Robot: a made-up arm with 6 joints.
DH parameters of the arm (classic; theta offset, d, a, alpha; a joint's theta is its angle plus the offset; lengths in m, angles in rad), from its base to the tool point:
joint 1: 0 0.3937 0 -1.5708
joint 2: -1.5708 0 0.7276 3.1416
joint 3: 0 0 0 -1.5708
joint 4: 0 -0.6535 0 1.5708
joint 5: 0 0.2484 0 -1.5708
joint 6: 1.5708 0 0 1.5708
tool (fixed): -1.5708 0 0 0
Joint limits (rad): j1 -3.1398..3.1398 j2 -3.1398..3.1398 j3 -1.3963..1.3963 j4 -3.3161..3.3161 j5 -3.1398..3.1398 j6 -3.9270..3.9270
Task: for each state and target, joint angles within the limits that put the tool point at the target. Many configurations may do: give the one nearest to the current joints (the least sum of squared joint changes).
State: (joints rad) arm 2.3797 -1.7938 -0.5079 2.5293 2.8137 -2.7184
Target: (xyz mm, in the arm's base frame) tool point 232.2 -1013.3 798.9
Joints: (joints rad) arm 1.9806 -1.8308 -0.0051 2.4465 2.8137 -2.7184
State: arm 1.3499 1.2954 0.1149 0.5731 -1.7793 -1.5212
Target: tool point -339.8 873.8 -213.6
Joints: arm 2.1478 1.5196 0.0002 0.6878 -1.7793 -1.5212
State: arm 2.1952 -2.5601 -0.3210 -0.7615 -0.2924 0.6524
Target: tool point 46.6 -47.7 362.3
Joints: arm 2.0362 -3.1375 -1.1178 -1.4893 -0.2924 0.6524
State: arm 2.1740 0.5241 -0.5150 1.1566 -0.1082 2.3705
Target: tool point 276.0 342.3 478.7
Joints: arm 1.3441 0.2104 -1.2262 0.6874 -0.1082 2.3705
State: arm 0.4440 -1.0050 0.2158 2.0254 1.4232 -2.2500
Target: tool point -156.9 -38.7 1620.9
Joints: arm 0.5770 -0.6312 0.1758 1.7864 1.4232 -2.2500
